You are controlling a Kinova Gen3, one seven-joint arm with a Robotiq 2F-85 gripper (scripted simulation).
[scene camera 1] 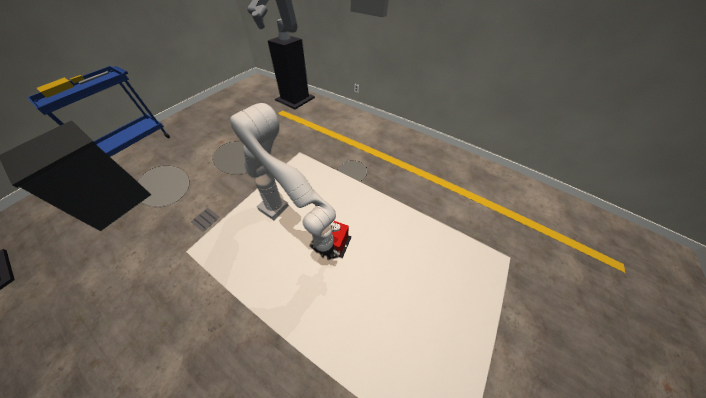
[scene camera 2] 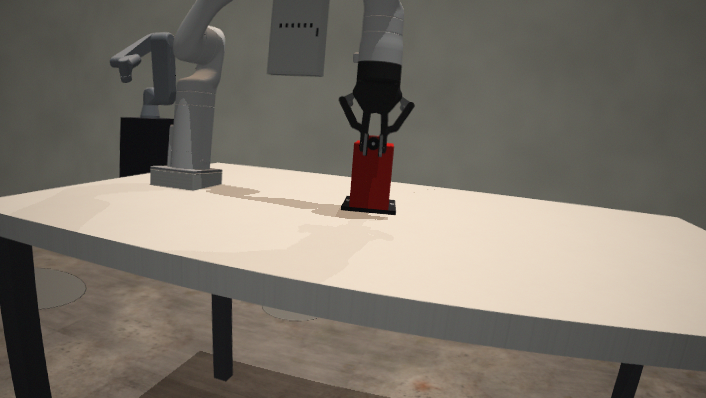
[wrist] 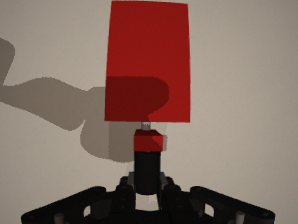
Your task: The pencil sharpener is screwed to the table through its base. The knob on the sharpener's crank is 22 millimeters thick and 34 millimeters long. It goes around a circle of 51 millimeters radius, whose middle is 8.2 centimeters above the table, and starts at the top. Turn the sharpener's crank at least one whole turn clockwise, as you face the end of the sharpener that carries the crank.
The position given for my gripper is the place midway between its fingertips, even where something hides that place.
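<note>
There's my gripper, which I can see at [scene camera 2: 372, 156] and again at [wrist: 146, 181]. I can also see a knob [wrist: 146, 164].
</note>
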